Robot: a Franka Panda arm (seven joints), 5 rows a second.
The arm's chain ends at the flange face. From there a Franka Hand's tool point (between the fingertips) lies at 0.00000 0.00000 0.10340 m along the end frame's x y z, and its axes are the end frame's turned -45 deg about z.
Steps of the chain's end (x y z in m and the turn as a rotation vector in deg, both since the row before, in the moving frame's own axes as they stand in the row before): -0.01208, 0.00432, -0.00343, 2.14, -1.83, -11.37; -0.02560, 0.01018, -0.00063, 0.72, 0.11, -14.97; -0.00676, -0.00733, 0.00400, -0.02, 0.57, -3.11
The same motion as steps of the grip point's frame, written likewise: -0.01170, -0.01056, -0.00355, 2.81, 0.22, -11.37; -0.02435, -0.01181, -0.00064, 0.43, 0.59, -14.97; 0.00112, -0.00923, 0.00399, -0.42, 0.39, -3.11
